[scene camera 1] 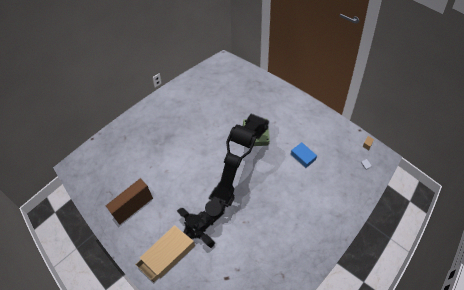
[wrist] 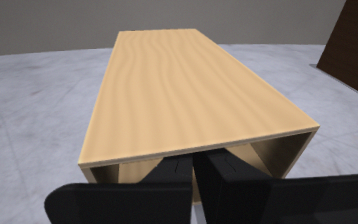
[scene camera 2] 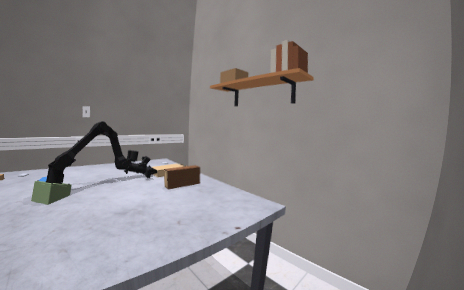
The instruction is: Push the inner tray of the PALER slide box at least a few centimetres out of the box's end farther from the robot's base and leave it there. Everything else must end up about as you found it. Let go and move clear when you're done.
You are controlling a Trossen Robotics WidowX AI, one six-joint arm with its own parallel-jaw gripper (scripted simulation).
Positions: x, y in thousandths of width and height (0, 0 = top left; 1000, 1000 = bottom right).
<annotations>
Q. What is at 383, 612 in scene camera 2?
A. A darker brown slide box.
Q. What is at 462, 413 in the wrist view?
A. A paler slide box.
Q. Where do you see a darker brown slide box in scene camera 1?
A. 298, 671
</annotations>
